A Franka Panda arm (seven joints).
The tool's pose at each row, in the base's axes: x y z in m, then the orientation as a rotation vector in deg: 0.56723 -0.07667 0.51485 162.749 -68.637 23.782; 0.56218 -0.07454 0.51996 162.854 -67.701 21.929; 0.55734 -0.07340 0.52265 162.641 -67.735 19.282; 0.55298 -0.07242 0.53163 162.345 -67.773 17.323; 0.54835 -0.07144 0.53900 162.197 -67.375 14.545; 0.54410 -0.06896 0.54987 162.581 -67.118 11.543; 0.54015 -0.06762 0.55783 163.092 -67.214 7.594; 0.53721 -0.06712 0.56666 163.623 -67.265 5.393; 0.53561 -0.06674 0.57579 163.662 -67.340 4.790; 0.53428 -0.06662 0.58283 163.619 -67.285 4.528
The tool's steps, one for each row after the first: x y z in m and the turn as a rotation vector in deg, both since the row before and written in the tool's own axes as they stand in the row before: -0.00356 0.00169 -0.00637 -0.831 -0.900 -0.662; -0.00343 0.00244 -0.00378 -1.100 -1.367 -0.021; -0.00171 0.00204 -0.00967 -0.908 -0.971 0.016; -0.00238 0.00242 -0.00807 -1.155 -1.438 -0.303; -0.00276 0.00123 -0.01154 -0.693 -1.822 -0.310; -0.00255 0.00192 -0.00840 -0.703 -2.495 -0.133; -0.00153 0.00192 -0.00899 -0.144 -1.491 -0.125; -0.00071 0.00109 -0.00919 -0.106 -0.380 0.026; -0.00054 0.00104 -0.00707 -0.126 -0.130 -0.028
